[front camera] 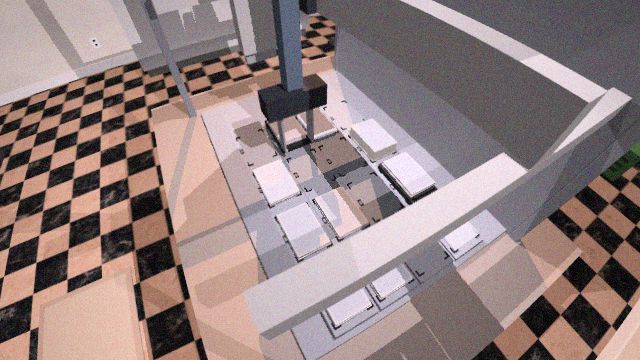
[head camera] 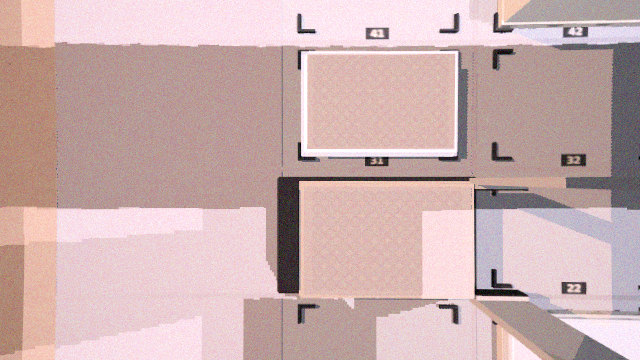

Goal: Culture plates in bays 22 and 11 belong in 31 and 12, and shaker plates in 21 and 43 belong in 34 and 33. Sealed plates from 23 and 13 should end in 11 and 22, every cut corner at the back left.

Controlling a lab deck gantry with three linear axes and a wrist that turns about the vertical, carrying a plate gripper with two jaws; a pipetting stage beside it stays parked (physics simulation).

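Frame: origin at the robot's base, x ahead, y left, z up, level; centimetres.
Seen in the pictures: gripper, fingertip midpoint: (front camera: 297, 144) (head camera: 493, 239); robot's base, link origin: (front camera: 236, 138).
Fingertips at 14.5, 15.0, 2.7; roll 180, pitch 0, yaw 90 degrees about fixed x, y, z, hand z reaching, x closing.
Note:
Offsets run from my fingertips to a thing's top centre, as dx, dy, dz. "*": to the spot under its first point.
In the head camera view, the shaker plate {-8.2, +0.1, +0.9} (front camera: 292, 134) (head camera: 365, 240) lies square on its black base in bay 21. My gripper (front camera: 296, 145) (head camera: 501, 241) is at its right end, on the bay 22 side. The jaws are drawn in narrower than the plate, nothing between them; their tips appear to meet its end edge. A culture plate {-8.1, +10.7, -1.3} (front camera: 320, 123) (head camera: 380, 102) sits in bay 31, and another {+8.3, -10.7, -1.3} (front camera: 276, 182) in bay 12. Sealed plates appear in bay 13 {* +25.5, -11.1, -1.3} (front camera: 302, 231) and bay 23 {* +26.7, +0.1, -1.3} (front camera: 345, 215). The bay 43 shaker plate {+24.6, +21.6, +0.9} (front camera: 408, 173) sits on a dark base. Cut corners cannot be made out.
A tall plate {+8.3, +21.4, +1.5} (front camera: 373, 137) stands in bay 42. Bays 11, 22, 32, 33 and 41 hold no plate. A wide pale beam (front camera: 400, 227) crosses the front. Past it are three plates {+41.1, -10.7, +0.1} (front camera: 350, 306) {+41.1, +0.0, +0.1} (front camera: 391, 282) {+41.1, +21.4, -0.5} (front camera: 461, 237), with an unfilled bracketed bay between the last two.

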